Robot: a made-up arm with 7 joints.
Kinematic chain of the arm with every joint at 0, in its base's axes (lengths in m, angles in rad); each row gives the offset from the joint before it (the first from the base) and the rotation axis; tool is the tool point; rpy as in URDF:
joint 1: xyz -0.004 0.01 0.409 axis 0 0.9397 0.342
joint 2: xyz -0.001 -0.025 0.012 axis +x
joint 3: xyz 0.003 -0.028 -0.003 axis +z
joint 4: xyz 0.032 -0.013 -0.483 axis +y
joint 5: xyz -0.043 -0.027 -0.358 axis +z
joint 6: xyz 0 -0.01 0.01 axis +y
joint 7: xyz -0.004 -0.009 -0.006 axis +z
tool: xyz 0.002 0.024 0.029 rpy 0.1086 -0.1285 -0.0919
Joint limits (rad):
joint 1: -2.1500..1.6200
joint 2: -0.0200..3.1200
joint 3: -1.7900..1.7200
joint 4: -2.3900..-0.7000
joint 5: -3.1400..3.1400
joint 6: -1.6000..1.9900
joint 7: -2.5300..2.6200
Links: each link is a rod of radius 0.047 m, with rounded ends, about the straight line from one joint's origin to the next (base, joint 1, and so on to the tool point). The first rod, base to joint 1, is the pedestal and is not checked.
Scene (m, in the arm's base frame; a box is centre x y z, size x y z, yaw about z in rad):
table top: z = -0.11
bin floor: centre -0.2 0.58 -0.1 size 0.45 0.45 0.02 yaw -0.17
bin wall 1: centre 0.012 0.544 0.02 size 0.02 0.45 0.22 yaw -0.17
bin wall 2: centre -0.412 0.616 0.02 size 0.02 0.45 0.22 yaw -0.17
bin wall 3: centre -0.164 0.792 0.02 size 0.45 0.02 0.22 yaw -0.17
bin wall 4: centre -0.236 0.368 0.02 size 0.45 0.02 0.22 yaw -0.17
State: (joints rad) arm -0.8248 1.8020 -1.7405 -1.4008 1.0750 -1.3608 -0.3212
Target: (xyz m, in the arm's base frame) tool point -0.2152 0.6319 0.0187
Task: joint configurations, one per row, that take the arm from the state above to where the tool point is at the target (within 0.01 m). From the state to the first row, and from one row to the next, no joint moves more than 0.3 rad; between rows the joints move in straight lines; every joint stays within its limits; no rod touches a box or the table.
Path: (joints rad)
1: -0.5271 1.8380 -1.6714 -1.3752 0.8909 -1.2053 -0.1462
2: -0.2295 1.8740 -1.6024 -1.3495 0.7069 -1.0498 0.0288
3: 0.0682 1.9099 -1.5333 -1.3239 0.5228 -0.8943 0.2038
4: 0.3658 1.9459 -1.4643 -1.2983 0.3388 -0.7387 0.3787
5: 0.6635 1.9819 -1.3952 -1.2726 0.1547 -0.5832 0.5537
6: 0.9611 2.0179 -1.3262 -1.2470 -0.0294 -0.4277 0.7287
7: 0.7608 1.8577 -1.4421 -1.1796 0.2445 -0.6911 0.4965
8: 0.5605 1.6976 -1.5581 -1.1121 0.5183 -0.9546 0.2644
9: 0.3602 1.5375 -1.6740 -1.0447 0.7922 -1.2180 0.0322
10: 0.1598 1.3774 -1.7900 -0.9773 1.0660 -1.4815 -0.2000

